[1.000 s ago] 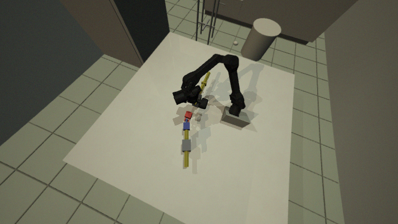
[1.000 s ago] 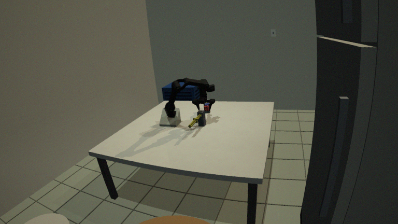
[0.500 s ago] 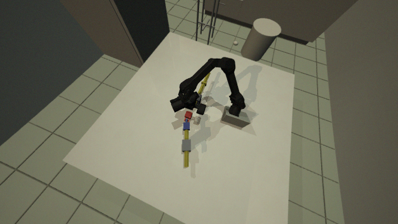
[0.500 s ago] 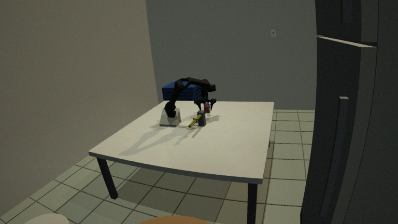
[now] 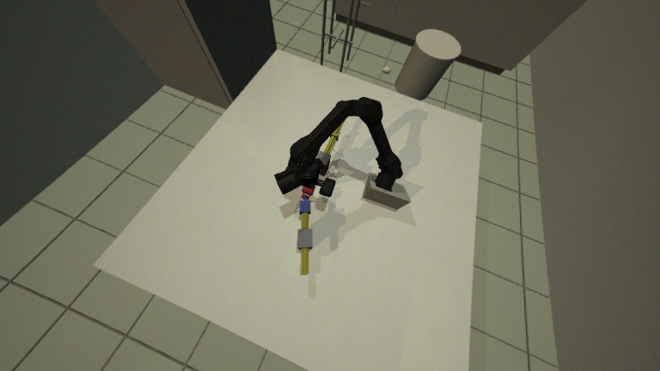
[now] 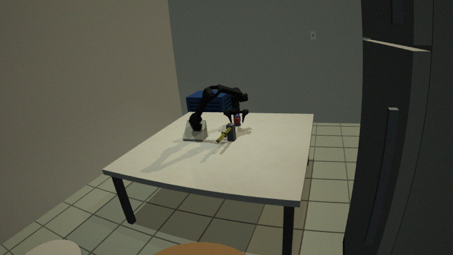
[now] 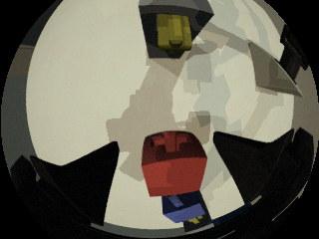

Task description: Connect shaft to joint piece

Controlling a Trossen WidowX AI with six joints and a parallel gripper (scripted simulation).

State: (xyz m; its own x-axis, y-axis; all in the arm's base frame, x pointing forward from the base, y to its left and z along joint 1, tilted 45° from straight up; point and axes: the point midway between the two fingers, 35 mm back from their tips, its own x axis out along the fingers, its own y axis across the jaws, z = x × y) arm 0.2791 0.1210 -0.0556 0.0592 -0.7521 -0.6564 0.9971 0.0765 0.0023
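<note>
Now: gripper tip 2 cm to the right of the red square joint piece and 1 cm below it.
</note>
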